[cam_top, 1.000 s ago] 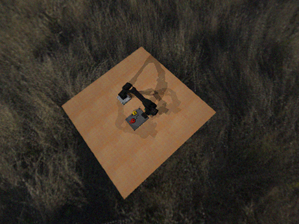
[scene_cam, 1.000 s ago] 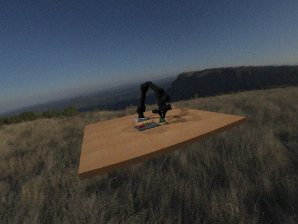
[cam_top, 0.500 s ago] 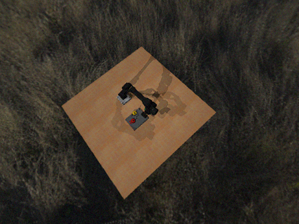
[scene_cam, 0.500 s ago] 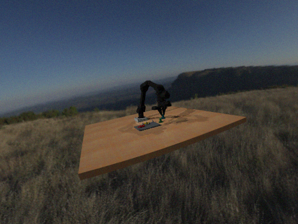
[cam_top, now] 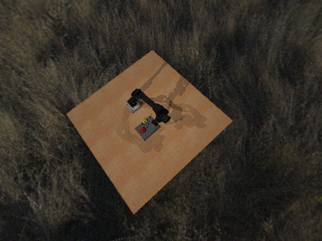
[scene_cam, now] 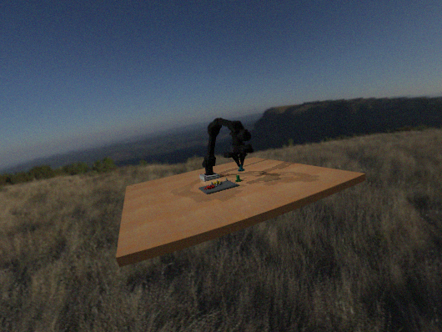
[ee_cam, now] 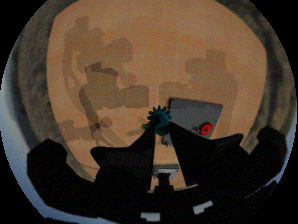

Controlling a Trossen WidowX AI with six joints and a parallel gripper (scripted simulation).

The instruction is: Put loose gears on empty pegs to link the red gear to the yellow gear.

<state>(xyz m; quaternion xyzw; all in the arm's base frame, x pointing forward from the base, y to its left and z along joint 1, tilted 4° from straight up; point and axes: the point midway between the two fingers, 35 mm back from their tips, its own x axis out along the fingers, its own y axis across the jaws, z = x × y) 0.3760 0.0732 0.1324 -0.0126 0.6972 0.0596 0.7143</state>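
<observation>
Right now my gripper tip is 190 mm to the left of the red gear, 100 mm above it and 80 mm past it. Also, from my gripper tip: green gear 100 mm below, 80 mm behind, 10 mm to the left; then yellow gear 130 mm behind, 120 mm to the right, 90 mm below; then teal gear 10 mm below.
</observation>
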